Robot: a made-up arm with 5 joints.
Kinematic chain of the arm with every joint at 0, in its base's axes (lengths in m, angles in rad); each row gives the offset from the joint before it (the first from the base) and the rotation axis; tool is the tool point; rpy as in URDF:
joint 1: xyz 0.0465 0 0.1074 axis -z
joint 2: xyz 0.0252 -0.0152 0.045 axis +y
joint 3: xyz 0.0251 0 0.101 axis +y
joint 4: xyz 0.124 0 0.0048 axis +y
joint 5: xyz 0.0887 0.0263 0 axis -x
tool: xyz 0 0 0 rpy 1.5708 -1.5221 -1.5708
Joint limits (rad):
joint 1: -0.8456..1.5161
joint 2: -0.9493..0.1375
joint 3: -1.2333..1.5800
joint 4: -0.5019..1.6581
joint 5: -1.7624..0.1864
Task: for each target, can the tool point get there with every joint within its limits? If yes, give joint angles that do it. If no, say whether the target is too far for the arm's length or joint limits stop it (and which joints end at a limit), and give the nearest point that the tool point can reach.
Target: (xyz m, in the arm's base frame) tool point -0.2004 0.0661 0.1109
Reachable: no: joint limits stop it (at a limit: joint 2, joint 3) | nearest point 0.0082 0.0103 0.1212 | short by 0.216 m
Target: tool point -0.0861 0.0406 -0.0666
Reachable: no: joint limits stop it (at a limit: joint 1, joint 2, joint 3) | nearest point 0.0429 0.0126 0.0483 | short by 0.175 m
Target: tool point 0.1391 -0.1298 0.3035
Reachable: yes | joints 1.0209 -0.7994 0.2130 0.6986 -0.1949
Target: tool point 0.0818 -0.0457 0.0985
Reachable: yes | joints 1.1067 -0.1382 1.0281 1.4441 -0.4694
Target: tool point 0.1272 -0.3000 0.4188
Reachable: no: too far | nearest point 0.1087 -0.2312 0.3697 | short by 0.087 m
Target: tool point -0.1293 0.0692 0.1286
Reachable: no: joint limits stop it (at a limit: joint 2, joint 3) | nearest point 0.0095 0.0146 0.1268 | short by 0.149 m
